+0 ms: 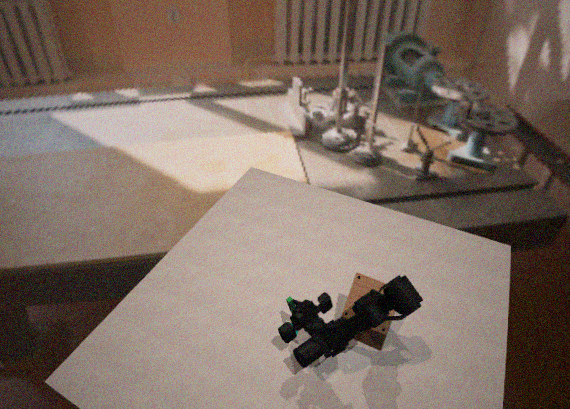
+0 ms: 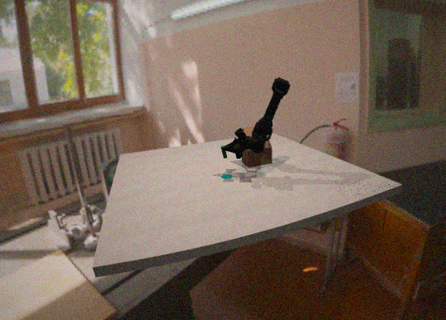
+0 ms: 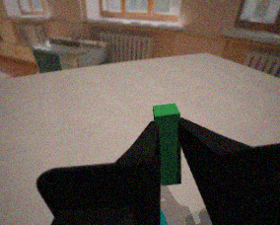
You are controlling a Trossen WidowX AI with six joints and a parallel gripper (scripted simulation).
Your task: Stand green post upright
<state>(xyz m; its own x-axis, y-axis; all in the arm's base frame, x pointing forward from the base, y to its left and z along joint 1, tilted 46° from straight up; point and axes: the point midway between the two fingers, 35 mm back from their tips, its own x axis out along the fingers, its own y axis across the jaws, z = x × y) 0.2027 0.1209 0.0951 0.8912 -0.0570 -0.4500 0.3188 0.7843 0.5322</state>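
Right now the cyan circle is 15 cm below my gripper tip, 1 cm to the left of it and 1 cm behind it. From my gripper tip the other things lie so: green post (2 cm below).
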